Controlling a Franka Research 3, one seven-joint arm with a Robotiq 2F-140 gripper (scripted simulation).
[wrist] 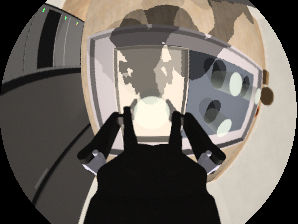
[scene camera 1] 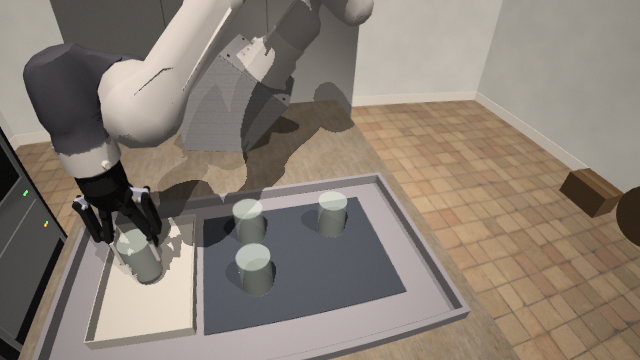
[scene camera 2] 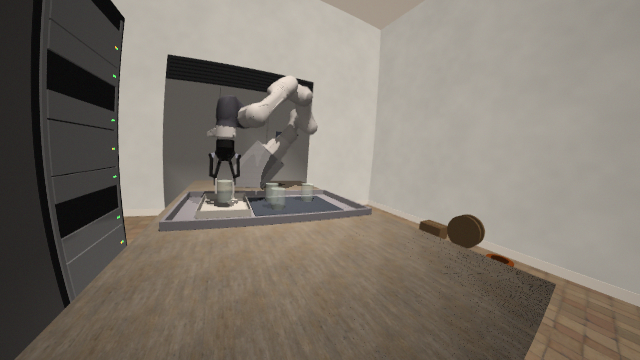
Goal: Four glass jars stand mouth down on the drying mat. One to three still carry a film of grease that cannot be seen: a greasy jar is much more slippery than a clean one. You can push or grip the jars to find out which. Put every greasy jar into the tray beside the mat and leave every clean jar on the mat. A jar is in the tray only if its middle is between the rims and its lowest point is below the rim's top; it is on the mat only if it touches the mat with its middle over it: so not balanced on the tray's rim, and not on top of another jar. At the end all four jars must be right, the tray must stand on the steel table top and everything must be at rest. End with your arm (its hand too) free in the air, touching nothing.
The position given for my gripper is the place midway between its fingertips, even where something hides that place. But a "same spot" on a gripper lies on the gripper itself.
Scene:
my gripper: wrist 151,104; scene camera 1; scene camera 2
cream tray: wrist 136,68; scene camera 1; scene camera 2
same spot on cream tray: (scene camera 2: 210,207) = (scene camera 1: 123,284)
same spot on my gripper: (scene camera 2: 227,154) = (scene camera 1: 113,202)

